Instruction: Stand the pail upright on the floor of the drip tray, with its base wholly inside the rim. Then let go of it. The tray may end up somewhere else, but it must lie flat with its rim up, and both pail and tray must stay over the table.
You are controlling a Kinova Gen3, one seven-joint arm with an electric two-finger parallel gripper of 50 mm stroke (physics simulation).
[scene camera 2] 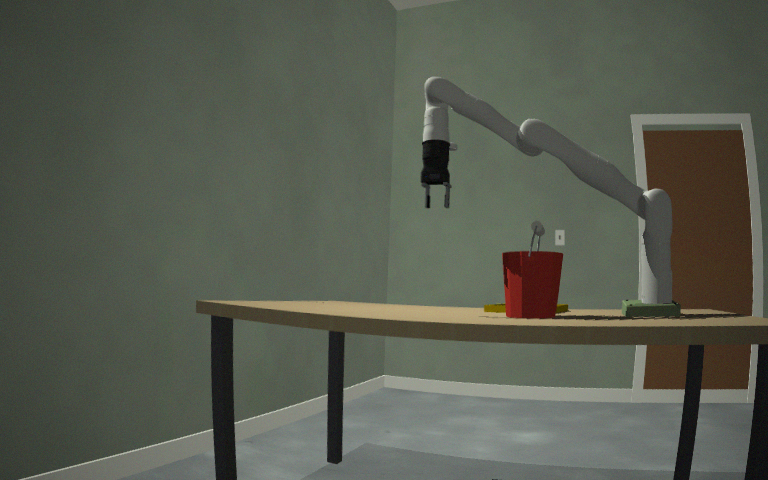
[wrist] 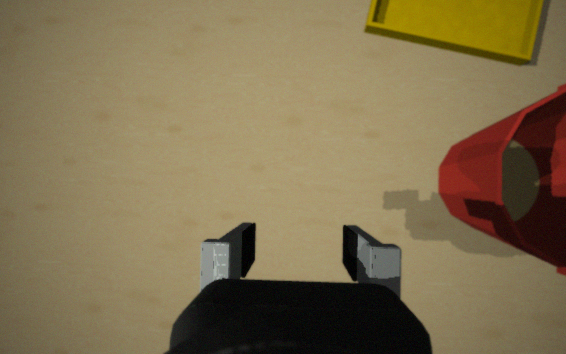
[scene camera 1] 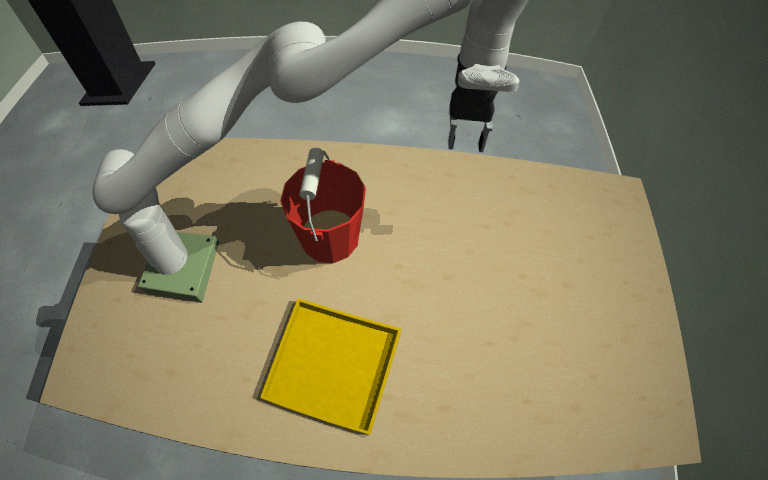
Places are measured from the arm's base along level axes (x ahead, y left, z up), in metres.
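Pixels of known places: gripper, between the fingertips: (scene camera 2: 437, 207) (wrist: 298, 242) (scene camera 1: 465, 146); arm's base, origin of its link: (scene camera 2: 656, 302) (scene camera 1: 170, 258).
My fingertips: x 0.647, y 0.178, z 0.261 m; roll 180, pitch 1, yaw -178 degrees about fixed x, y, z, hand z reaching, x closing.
Observation:
Ahead of a thing's pixels: the offset from my fingertips to its top centre. "*": to the spot under its first point. Level surfaces: height alone.
A red pail (scene camera 1: 334, 243) (scene camera 2: 533, 285) (wrist: 470, 175) stands upright on the table, apart from the tray. Its wire handle with a white-grey grip {* dz -0.041, dx -0.279, dy -0.064 m} (scene camera 1: 312, 172) (scene camera 2: 537, 228) stands raised above the rim. The yellow drip tray {dz -0.276, dx -0.217, dy -0.363 m} (scene camera 1: 331, 365) (scene camera 2: 493, 308) (wrist: 455, 30) lies flat with its rim up and holds nothing; the pail partly hides it in scene camera 2. My gripper (scene camera 1: 467, 140) (scene camera 2: 437, 203) (wrist: 298, 242) is open and empty, pointing down. It is high above the table, well to one side of the pail and higher than the handle.
The arm's green base plate (scene camera 1: 201, 266) (scene camera 2: 650, 309) is on the wooden table {dz -0.299 m} (scene camera 1: 509, 316) (scene camera 2: 368, 316) (wrist: 150, 150), to the left of the pail in scene camera 1. The arm arches high over the table's back side. A dark post (scene camera 1: 93, 50) stands on the floor beyond the table.

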